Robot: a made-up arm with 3 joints.
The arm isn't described. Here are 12 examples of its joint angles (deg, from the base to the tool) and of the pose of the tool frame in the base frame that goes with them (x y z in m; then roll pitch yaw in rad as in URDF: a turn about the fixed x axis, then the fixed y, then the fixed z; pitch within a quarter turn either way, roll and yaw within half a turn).
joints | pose
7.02 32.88 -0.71 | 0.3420 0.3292 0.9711 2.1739 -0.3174 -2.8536
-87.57 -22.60 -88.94 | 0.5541 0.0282 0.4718 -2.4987 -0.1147 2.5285
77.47 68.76 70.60 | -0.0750 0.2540 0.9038 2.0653 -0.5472 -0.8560
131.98 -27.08 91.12 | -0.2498 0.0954 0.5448 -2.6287 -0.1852 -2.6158
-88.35 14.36 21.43 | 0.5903 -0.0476 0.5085 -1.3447 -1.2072 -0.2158
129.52 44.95 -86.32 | -0.2139 0.0528 0.5674 -1.2563 1.0515 0.7829
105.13 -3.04 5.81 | -0.2419 0.1796 0.6897 -2.6980 0.5146 -1.8253
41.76 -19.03 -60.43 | 0.0876 0.4027 0.9055 -2.5899 1.0911 -2.3308
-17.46 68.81 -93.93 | 0.4855 0.2583 0.8755 1.9717 0.1684 1.8513
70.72 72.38 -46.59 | -0.0710 0.2584 0.8874 1.8045 0.8641 -2.5872
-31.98 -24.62 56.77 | 0.5937 0.2593 0.7879 -1.1337 -1.1966 0.4190
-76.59 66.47 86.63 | 0.5669 -0.0527 0.5616 0.0686 -0.0860 -2.0979
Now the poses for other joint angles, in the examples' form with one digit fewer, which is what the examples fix.
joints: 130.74 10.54 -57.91
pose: -0.215 0.059 0.535 -1.545 0.748 -0.013
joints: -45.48 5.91 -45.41
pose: 0.597 0.196 0.739 3.027 -0.263 2.428
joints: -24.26 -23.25 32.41
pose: 0.550 0.299 0.832 -2.575 -1.201 2.041
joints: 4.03 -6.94 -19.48
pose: 0.355 0.379 0.934 2.956 -0.069 3.062
